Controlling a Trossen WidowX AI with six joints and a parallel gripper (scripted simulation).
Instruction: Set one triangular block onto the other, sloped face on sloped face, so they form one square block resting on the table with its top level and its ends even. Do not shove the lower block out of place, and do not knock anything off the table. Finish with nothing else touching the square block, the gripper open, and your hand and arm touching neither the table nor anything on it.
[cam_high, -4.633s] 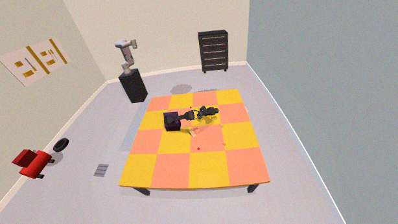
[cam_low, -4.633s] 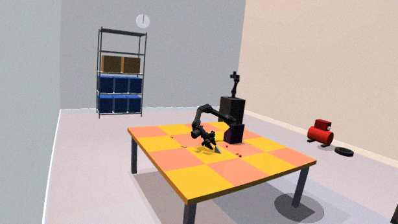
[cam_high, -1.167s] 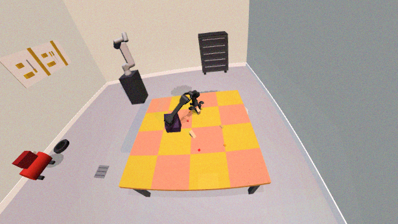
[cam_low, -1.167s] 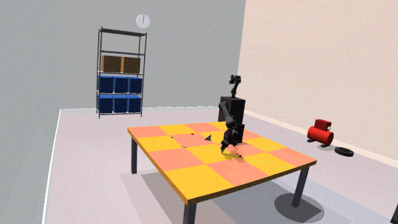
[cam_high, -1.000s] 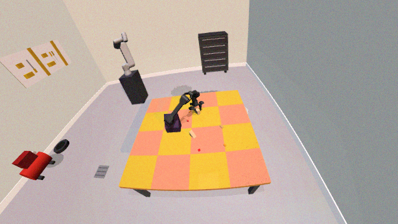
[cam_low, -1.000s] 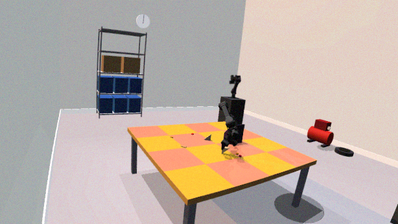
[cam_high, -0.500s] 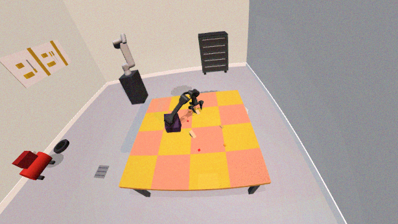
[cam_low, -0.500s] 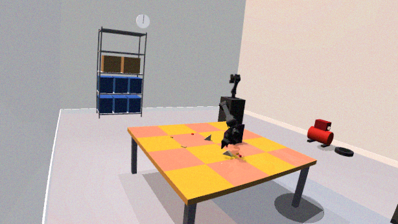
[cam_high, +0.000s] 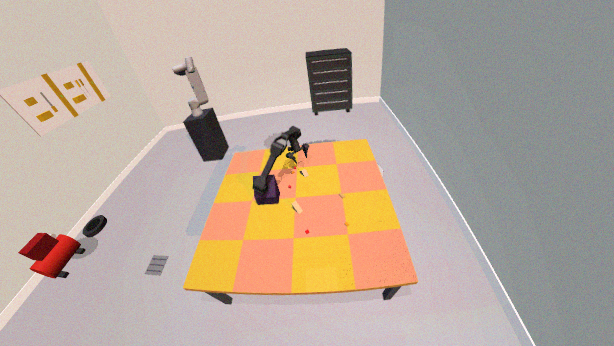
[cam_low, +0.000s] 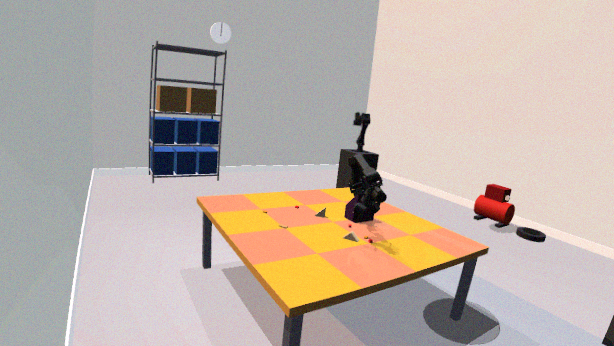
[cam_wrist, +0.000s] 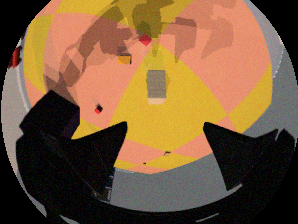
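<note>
The triangular block lies 100 mm below my gripper tip and 20 mm to the right of it.
</note>
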